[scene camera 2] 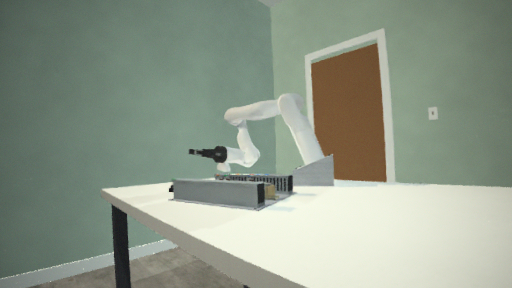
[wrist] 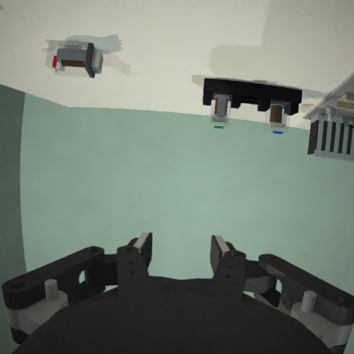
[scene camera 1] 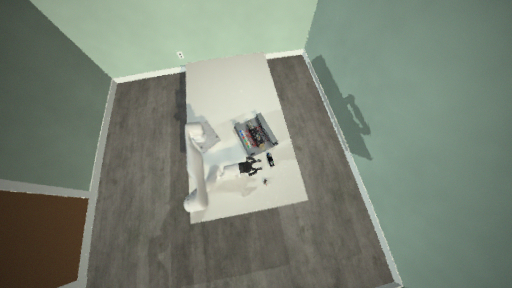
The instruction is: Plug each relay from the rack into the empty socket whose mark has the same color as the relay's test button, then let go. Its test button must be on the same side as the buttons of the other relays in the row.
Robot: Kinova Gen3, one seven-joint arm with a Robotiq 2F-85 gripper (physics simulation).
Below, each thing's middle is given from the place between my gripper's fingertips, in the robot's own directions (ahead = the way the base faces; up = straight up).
Now: hand 14 cm above the black rack (wrist: 242, 91), 10 cm short of it and 4 cm to the right of it.
